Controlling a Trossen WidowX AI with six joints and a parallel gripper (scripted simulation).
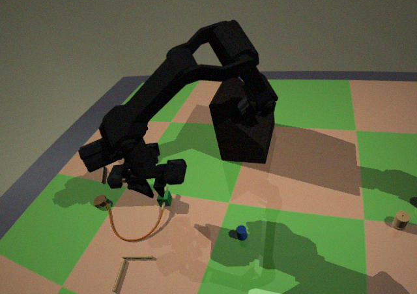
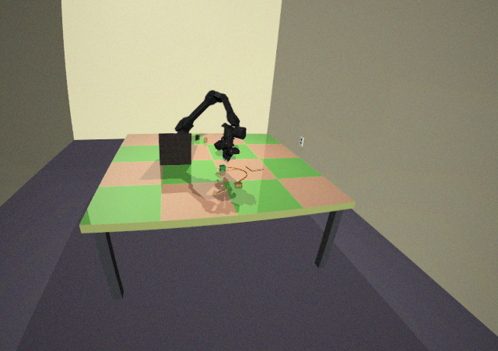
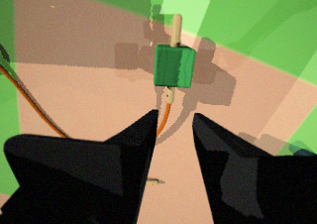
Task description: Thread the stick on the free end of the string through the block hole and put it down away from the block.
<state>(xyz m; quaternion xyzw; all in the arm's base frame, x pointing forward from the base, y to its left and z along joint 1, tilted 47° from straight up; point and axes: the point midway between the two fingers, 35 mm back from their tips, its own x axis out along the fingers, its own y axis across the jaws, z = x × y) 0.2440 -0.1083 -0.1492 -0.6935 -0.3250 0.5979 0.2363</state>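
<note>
Right now my gripper tip is 40 mm above the green block, 30 mm past it and 10 mm to the left of it. The rest, counted from my gripper tip: thin stick: 40 mm below, 10 mm behind; round wooden button: 210 mm to the right, 50 mm below; blue cylinder: 220 mm to the left, 50 mm ahead, 40 mm below.
</note>
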